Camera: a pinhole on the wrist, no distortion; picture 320 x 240 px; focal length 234.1 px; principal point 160.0 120.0 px. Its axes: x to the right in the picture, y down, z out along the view. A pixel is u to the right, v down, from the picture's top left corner.
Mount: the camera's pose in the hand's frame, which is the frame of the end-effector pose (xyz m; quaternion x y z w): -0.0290 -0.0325 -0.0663 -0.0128 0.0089 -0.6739 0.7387
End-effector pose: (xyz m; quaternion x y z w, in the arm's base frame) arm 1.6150 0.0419 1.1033 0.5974 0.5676 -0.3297 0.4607
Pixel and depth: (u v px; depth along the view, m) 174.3 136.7 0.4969
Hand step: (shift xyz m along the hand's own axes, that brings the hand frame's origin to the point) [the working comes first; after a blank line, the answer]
In the camera's frame: 0.0304 0.0354 0.4969

0.0242 -0.0560 0.4294
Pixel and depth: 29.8 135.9 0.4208
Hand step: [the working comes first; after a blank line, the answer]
In the camera's frame: -0.2340 0.0286 0.4208

-0.0092 0.2061 0.3525
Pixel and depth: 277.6 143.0 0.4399
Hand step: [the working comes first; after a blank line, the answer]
In the camera's frame: 0.2210 0.0432 0.4399

0.0476 -0.2456 0.3730
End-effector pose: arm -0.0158 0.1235 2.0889 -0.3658 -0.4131 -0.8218 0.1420
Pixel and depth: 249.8 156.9 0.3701
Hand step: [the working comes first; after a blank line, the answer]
In the camera's frame: 0.1420 0.0583 0.3701

0.0533 -0.1660 0.3024
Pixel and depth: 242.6 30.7 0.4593
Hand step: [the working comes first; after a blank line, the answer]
In the camera's frame: 0.1621 -0.1752 0.4593

-0.1746 -0.2067 0.3989
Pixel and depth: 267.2 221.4 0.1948
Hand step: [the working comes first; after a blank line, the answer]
In the camera's frame: 0.0892 0.0844 0.1948

0.0691 -0.1123 0.1262
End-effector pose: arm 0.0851 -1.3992 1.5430 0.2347 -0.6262 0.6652 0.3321
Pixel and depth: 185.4 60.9 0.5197
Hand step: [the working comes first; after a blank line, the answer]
In the camera's frame: 0.0564 -0.1312 0.5197

-0.1386 -0.0971 0.4574
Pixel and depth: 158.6 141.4 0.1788
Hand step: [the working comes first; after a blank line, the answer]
In the camera's frame: -0.0011 0.0163 0.1788

-0.0074 -0.0287 0.1119
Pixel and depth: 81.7 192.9 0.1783
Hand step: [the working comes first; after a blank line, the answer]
In the camera's frame: -0.0596 0.0555 0.1783

0.0262 0.0332 0.1100
